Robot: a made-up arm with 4 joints.
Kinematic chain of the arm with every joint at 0, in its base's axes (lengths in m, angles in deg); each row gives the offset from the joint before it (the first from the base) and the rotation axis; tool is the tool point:
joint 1: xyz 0 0 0.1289 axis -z
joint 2: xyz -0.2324 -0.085 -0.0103 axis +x
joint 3: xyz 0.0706 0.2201 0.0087 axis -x
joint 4: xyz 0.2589 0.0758 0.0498 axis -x
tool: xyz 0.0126 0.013 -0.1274
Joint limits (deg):
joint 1: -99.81..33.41
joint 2: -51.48..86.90
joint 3: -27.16..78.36
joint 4: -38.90..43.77
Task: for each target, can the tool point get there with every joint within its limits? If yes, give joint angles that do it. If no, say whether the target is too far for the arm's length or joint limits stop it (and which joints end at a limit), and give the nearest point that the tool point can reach.
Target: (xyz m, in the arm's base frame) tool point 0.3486 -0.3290 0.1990
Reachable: no: joint limits stop it (at a limit: joint 2, joint 3, joint 4) | nearest point 0.0975 -0.0920 0.2878 | short by 0.356 m
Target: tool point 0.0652 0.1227 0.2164
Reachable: yes | joints -24.18 44.92 42.78 32.59
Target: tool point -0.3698 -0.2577 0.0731
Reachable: no: joint limits stop it (at a limit: joint 1, joint 4) | nearest point -0.3188 0.0562 0.0827 | short by 0.318 m
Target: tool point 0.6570 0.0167 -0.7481
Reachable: no: too far | nearest point 0.1628 0.0476 -0.2039 | short by 0.736 m
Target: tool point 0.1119 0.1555 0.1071
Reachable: yes | joints 0.80 17.02 28.58 17.31
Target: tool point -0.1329 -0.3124 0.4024
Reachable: no: joint limits stop it (at a limit: joint 1, joint 2, joint 3, joint 4) | nearest point 0.0300 -0.1537 0.5071 | short by 0.250 m
